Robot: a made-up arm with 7 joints.
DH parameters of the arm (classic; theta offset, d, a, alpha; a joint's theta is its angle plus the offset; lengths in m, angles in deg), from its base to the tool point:
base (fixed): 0 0.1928 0 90
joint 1: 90 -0.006 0.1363 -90
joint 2: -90 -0.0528 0.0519 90
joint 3: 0 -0.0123 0.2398 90
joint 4: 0 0.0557 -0.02 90
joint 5: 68.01 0 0.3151 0
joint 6: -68.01 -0.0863 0.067 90
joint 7: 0 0.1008 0.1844 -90
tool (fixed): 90 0.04 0 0
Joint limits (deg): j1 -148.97..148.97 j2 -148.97..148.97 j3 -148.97..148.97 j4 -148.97..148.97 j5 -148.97..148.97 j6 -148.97..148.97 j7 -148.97..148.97
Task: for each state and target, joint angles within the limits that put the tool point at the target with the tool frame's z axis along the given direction. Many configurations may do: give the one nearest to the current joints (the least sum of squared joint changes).
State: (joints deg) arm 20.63 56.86 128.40 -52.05 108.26 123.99 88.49
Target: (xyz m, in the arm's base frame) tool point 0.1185 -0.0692 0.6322 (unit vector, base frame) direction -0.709 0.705 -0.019
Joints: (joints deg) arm 10.64 94.22 125.64 -23.81 107.79 109.38 63.61
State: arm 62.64 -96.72 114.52 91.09 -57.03 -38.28 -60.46
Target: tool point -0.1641 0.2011 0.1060 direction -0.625 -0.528 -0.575
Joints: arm 92.37 -97.94 91.94 63.20 -50.20 -50.28 -45.06
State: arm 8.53 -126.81 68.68 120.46 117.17 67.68 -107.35
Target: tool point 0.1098 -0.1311 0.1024 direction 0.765 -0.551 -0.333
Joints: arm 7.90 -134.35 75.46 85.08 133.95 38.00 -130.20
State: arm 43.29 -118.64 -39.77 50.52 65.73 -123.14 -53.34
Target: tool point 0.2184 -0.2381 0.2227 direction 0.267 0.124 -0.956
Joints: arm 15.27 -111.74 -23.59 82.08 40.50 -148.97 -23.75
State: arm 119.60 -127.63 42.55 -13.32 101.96 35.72 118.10
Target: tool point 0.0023 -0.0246 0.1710 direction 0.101 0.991 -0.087
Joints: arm 136.51 -103.07 25.31 20.21 148.97 28.87 144.40
